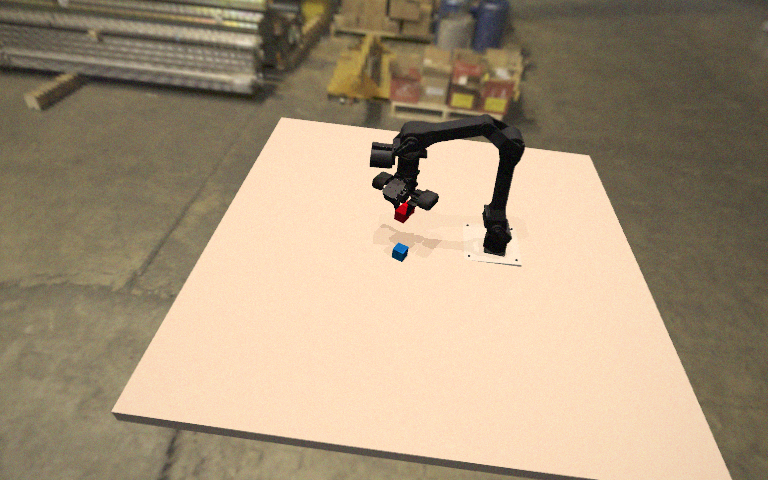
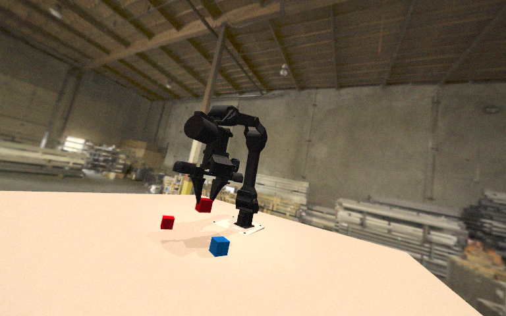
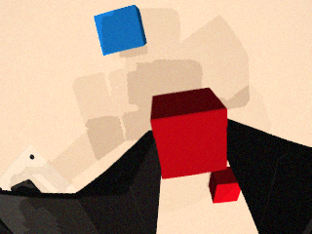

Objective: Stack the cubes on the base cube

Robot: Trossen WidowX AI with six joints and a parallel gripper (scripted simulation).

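The blue base cube lies 90 mm below my gripper tip, 70 mm to the left of it and 20 mm behind it.
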